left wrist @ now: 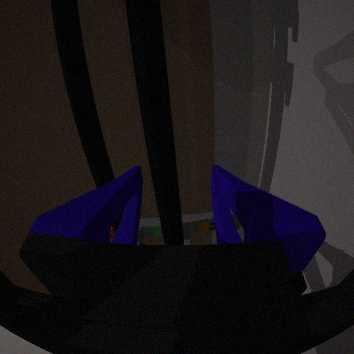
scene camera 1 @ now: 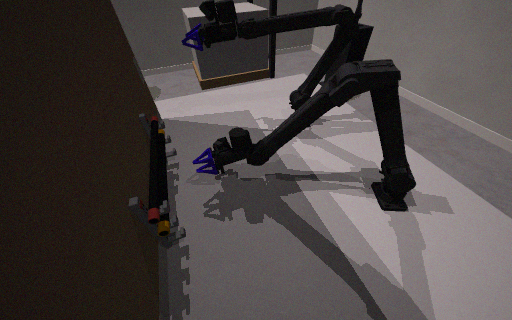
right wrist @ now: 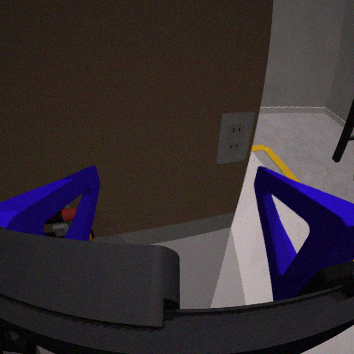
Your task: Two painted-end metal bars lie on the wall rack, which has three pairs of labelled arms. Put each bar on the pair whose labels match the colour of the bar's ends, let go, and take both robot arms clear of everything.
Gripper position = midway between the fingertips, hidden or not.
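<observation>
Brown wall panel (scene camera 1: pixel 81 152), (left wrist: pixel 51 168), (right wrist: pixel 140 97). Outlet plate (right wrist: pixel 238 117). Red-ended bar (scene camera 1: pixel 153 212). Orange-ended bar (scene camera 1: pixel 163 188). My left gripper (scene camera 1: pixel 194 167), (left wrist: pixel 176 174). My right gripper (right wrist: pixel 176 174).
</observation>
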